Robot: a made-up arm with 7 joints. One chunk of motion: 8 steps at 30 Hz.
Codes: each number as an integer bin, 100 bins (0 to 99) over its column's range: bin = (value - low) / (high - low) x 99, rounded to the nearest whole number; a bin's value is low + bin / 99 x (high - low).
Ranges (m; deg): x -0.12..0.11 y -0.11..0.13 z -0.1..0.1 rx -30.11..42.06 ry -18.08..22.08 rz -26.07..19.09
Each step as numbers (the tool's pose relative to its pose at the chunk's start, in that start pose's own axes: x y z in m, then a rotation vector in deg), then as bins.
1 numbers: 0.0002 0.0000 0.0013 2.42 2.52 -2.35
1 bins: 52 45 50 45 51 52
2 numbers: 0.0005 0.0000 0.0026 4.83 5.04 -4.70
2 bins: 52 45 51 48 57 47
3 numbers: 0.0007 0.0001 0.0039 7.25 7.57 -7.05
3 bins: 52 45 51 51 63 42
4 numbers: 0.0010 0.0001 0.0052 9.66 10.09 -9.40
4 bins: 52 45 52 55 69 37
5 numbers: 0.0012 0.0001 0.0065 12.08 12.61 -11.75
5 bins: 52 45 53 58 76 31
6 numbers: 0.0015 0.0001 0.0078 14.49 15.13 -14.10
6 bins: 52 45 53 61 82 26
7 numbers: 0.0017 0.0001 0.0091 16.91 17.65 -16.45
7 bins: 52 45 54 65 88 21
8 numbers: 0.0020 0.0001 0.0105 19.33 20.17 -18.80
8 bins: 53 45 55 68 94 16
